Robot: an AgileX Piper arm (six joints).
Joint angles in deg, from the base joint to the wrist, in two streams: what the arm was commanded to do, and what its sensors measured. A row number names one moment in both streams.
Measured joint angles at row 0:
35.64, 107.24, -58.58, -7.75, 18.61, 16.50
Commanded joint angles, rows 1 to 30:
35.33, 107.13, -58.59, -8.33, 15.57, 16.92
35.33, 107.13, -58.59, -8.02, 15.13, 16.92
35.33, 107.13, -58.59, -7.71, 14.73, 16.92
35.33, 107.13, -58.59, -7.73, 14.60, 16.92
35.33, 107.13, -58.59, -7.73, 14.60, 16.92
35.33, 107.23, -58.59, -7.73, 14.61, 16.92
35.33, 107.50, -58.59, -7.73, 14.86, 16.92
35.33, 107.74, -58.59, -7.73, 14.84, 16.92
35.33, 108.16, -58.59, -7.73, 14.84, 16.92
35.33, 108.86, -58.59, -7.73, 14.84, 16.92
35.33, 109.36, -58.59, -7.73, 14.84, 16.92
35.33, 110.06, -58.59, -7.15, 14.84, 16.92
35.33, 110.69, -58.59, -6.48, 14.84, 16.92
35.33, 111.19, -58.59, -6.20, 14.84, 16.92
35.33, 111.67, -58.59, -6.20, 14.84, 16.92
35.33, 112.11, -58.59, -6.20, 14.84, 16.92
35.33, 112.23, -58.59, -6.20, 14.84, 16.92
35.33, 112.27, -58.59, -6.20, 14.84, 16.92
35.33, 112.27, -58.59, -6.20, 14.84, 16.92
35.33, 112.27, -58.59, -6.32, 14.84, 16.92
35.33, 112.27, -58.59, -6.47, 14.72, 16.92
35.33, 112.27, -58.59, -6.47, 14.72, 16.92
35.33, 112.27, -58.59, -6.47, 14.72, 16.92
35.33, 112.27, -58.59, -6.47, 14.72, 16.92
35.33, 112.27, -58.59, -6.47, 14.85, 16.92
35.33, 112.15, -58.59, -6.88, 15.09, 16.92
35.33, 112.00, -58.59, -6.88, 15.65, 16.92
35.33, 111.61, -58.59, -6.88, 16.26, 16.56
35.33, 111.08, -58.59, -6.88, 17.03, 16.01
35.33, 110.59, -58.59, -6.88, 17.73, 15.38
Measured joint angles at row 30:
35.64, 111.93, -58.58, -6.49, 15.09, 16.92
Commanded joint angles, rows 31 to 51:
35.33, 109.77, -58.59, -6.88, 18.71, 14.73
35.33, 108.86, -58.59, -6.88, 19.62, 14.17
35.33, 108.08, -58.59, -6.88, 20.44, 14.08
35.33, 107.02, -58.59, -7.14, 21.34, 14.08
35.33, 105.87, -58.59, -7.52, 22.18, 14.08
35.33, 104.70, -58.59, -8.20, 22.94, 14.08
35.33, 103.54, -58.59, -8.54, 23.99, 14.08
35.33, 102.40, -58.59, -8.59, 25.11, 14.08
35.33, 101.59, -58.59, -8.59, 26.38, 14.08
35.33, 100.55, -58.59, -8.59, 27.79, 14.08
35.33, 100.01, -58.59, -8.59, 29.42, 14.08
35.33, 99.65, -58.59, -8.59, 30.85, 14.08
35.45, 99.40, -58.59, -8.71, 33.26, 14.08
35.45, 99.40, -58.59, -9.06, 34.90, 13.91
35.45, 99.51, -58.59, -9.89, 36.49, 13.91
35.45, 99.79, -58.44, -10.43, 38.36, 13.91
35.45, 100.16, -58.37, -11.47, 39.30, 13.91
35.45, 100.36, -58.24, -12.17, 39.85, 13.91
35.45, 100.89, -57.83, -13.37, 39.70, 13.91
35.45, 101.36, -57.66, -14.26, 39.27, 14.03
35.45, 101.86, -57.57, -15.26, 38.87, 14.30
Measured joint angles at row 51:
35.64, 100.57, -58.40, -11.51, 38.27, 14.44
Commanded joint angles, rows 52 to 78:
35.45, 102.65, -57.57, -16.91, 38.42, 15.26
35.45, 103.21, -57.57, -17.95, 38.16, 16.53
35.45, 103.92, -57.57, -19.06, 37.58, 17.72
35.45, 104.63, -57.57, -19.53, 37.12, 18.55
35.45, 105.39, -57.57, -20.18, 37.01, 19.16
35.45, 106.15, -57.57, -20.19, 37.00, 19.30
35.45, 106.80, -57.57, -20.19, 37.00, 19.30
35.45, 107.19, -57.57, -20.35, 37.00, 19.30
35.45, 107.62, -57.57, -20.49, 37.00, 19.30
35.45, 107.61, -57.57, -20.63, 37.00, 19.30
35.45, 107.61, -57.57, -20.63, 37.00, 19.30
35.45, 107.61, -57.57, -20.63, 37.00, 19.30
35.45, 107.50, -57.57, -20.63, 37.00, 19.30
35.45, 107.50, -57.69, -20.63, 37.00, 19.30
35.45, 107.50, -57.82, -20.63, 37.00, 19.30
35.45, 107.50, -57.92, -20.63, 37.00, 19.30
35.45, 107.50, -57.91, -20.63, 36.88, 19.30
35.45, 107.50, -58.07, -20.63, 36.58, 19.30
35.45, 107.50, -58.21, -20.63, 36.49, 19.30
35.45, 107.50, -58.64, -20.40, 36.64, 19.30
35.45, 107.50, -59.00, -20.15, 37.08, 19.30
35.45, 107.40, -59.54, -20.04, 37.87, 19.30
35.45, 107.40, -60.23, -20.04, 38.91, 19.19
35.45, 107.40, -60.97, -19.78, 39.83, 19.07
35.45, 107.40, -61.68, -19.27, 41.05, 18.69
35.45, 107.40, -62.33, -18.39, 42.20, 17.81
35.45, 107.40, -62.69, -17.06, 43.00, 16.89
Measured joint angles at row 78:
35.64, 107.52, -60.76, -19.75, 39.29, 18.97
